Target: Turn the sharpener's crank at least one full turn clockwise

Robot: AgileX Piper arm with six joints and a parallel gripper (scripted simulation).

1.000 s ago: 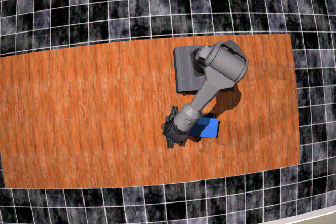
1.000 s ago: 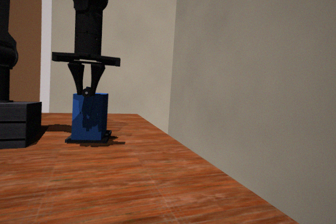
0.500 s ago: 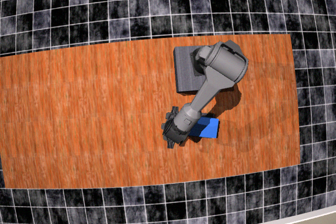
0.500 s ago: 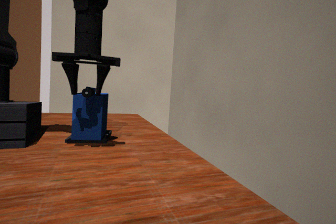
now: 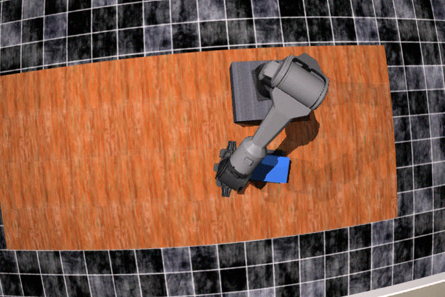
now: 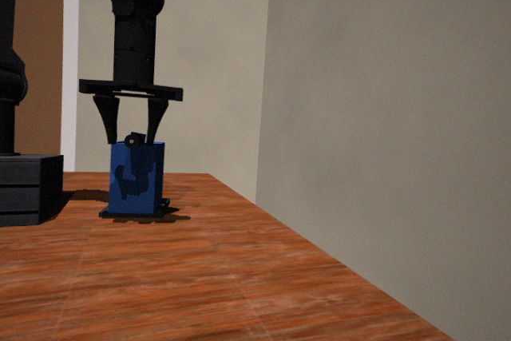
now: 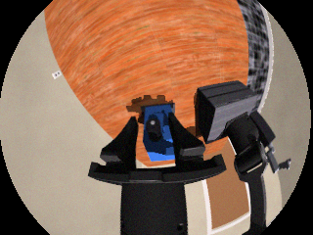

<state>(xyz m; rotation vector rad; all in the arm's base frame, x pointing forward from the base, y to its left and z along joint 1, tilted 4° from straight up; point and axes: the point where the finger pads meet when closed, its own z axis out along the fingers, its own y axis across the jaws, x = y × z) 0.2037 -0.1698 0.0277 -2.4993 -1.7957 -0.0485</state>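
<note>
Right now my hand is 10 mm short of the black knob and 20 mm to the right of it.
</note>
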